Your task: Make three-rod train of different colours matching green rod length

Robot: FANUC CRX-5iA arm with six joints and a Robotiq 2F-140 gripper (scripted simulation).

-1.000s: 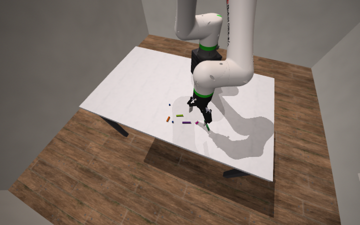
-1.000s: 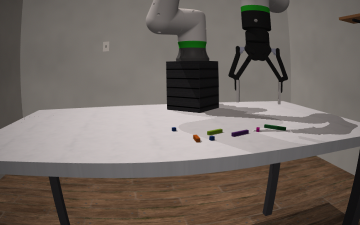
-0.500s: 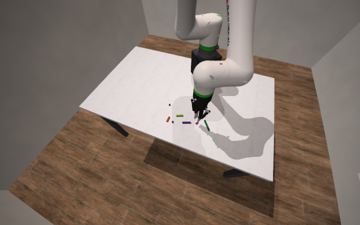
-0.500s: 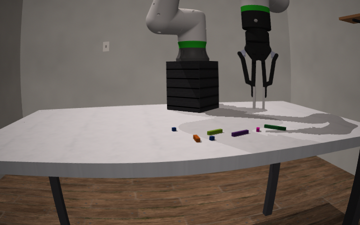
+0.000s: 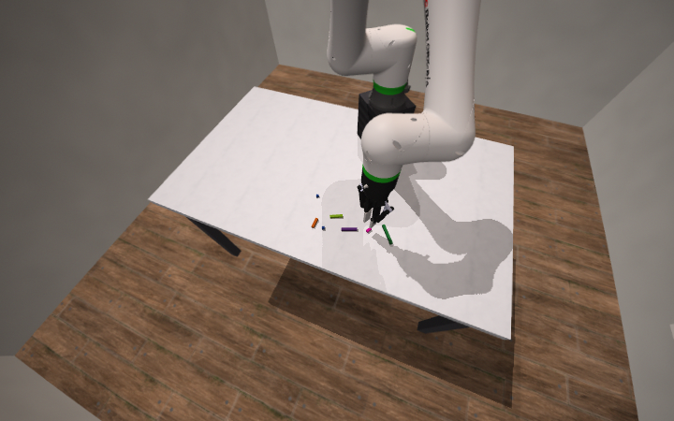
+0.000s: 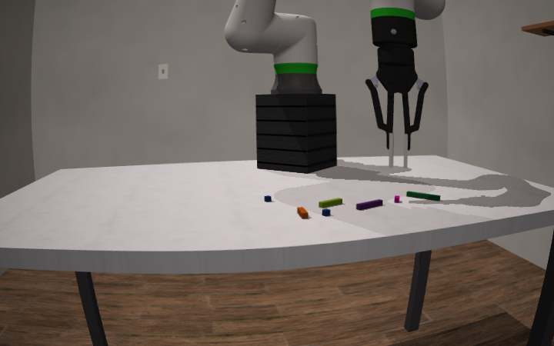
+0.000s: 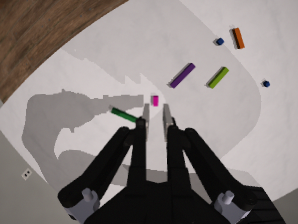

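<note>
Right now my hand is 100 mm above the magenta rod. From my hand the other things lie so: lime rod: 10 mm ahead, 130 mm to the right, 100 mm below; then green rod: 30 mm behind, 70 mm to the left, 100 mm below; then purple rod: 30 mm ahead, 60 mm to the right, 100 mm below.
</note>
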